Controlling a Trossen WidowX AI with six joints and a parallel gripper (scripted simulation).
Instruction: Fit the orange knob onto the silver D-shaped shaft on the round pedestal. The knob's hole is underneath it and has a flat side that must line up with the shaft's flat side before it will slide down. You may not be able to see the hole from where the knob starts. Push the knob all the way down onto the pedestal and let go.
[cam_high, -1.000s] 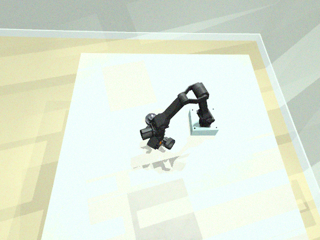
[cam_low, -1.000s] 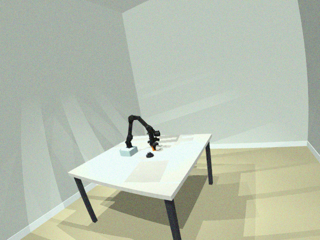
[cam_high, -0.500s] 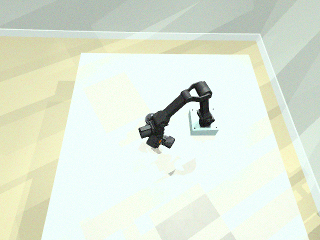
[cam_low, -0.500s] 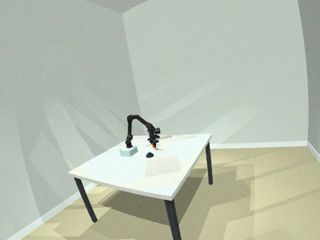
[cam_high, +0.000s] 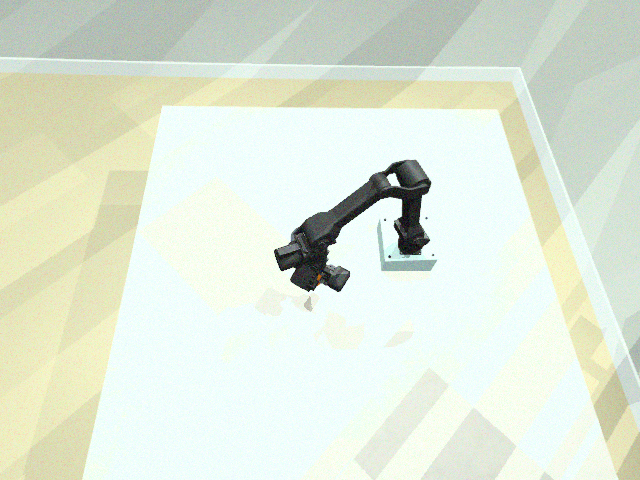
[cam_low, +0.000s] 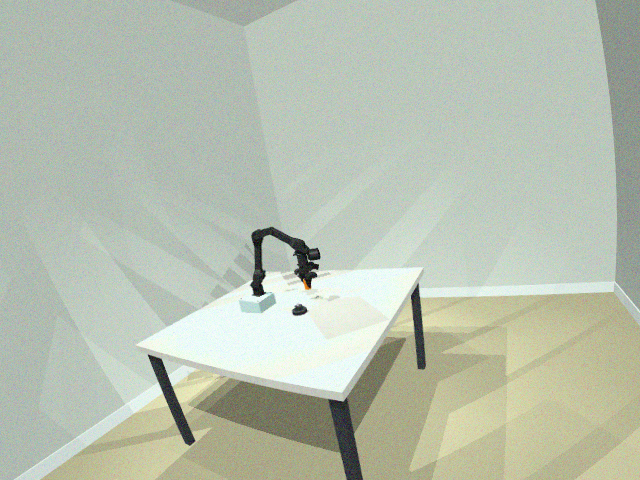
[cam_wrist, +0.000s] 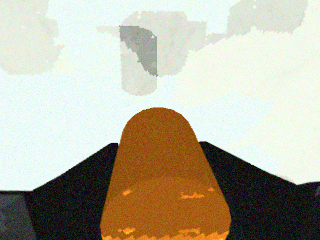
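Now: the round pedestal 17 cm to the right of my gripper tip, 5 cm below it and 4 cm ahead of it. Also, from my gripper tip: orange knob: 3 cm above.
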